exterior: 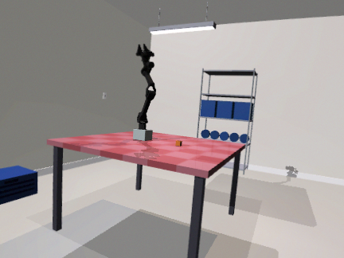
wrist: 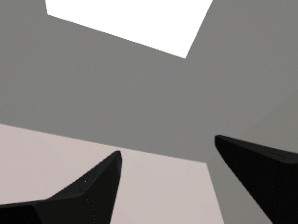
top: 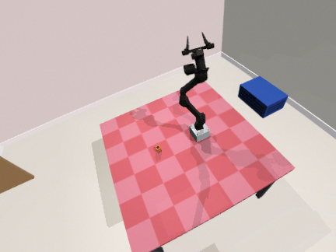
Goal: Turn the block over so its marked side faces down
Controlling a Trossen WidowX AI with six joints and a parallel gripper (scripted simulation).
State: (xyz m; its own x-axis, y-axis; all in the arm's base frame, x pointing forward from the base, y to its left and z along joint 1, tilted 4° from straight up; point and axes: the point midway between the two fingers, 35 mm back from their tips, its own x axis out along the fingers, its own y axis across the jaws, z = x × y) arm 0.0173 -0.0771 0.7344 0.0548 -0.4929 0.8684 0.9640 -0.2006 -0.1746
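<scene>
My gripper tip is now 830 mm above the block, 410 mm short of it and 120 mm to the right of it.
</scene>
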